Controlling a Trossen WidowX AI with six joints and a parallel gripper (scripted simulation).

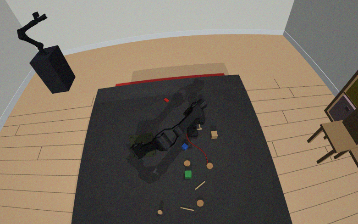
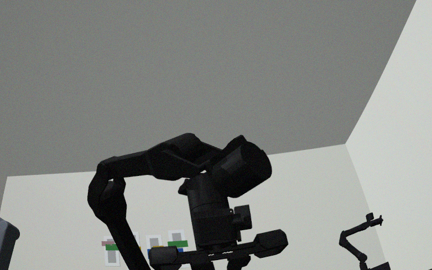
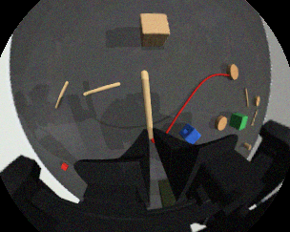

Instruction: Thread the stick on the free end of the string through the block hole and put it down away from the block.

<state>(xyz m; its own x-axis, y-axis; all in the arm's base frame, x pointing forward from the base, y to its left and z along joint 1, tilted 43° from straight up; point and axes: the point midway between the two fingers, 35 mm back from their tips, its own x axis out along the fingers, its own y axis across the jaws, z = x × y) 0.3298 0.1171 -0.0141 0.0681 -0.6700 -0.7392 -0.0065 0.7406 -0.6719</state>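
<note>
My gripper tip is 9 cm to the left of the blue cube, 5 cm past it and 5 cm above it. Round my gripper tip: green cube 28 cm to the right, 4 cm below, 4 cm behind; then wooden block 15 cm ahead, 4 cm below, 3 cm to the right; then red piece 32 cm to the left, 16 cm behind, 6 cm below.
</note>
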